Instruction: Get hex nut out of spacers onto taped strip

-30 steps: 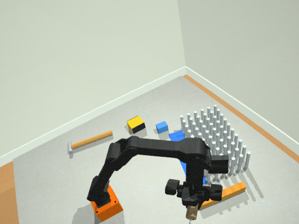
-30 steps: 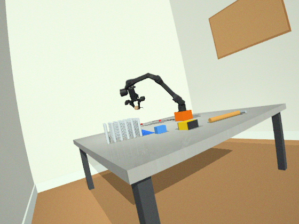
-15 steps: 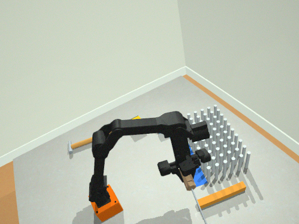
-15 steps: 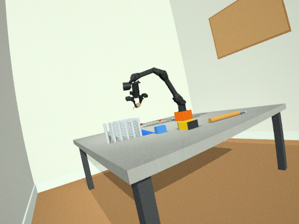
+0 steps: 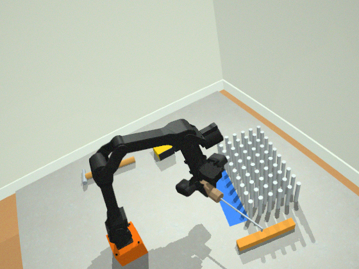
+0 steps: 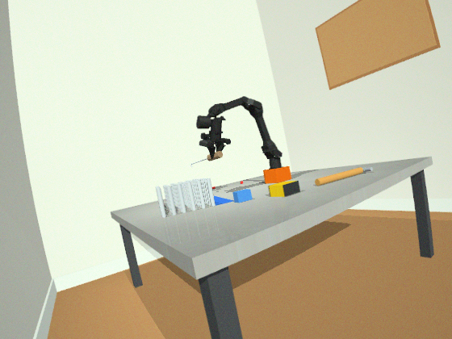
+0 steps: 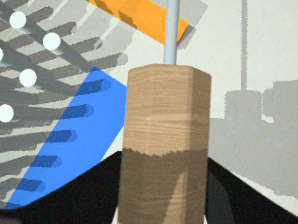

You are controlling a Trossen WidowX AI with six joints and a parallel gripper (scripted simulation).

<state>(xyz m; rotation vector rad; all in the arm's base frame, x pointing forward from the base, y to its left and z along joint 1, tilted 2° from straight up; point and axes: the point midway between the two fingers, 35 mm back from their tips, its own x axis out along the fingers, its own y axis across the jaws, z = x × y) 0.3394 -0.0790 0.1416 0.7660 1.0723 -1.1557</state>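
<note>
The blue taped strip is 120 mm ahead of my gripper tip, 130 mm to the left of it and 200 mm below it. Round my gripper tip: wire hook tool (30 mm ahead, 100 mm to the right); orange bar (120 mm ahead, 150 mm to the right, 180 mm below); hex nut (290 mm ahead, 90 mm to the left, 190 mm below).
</note>
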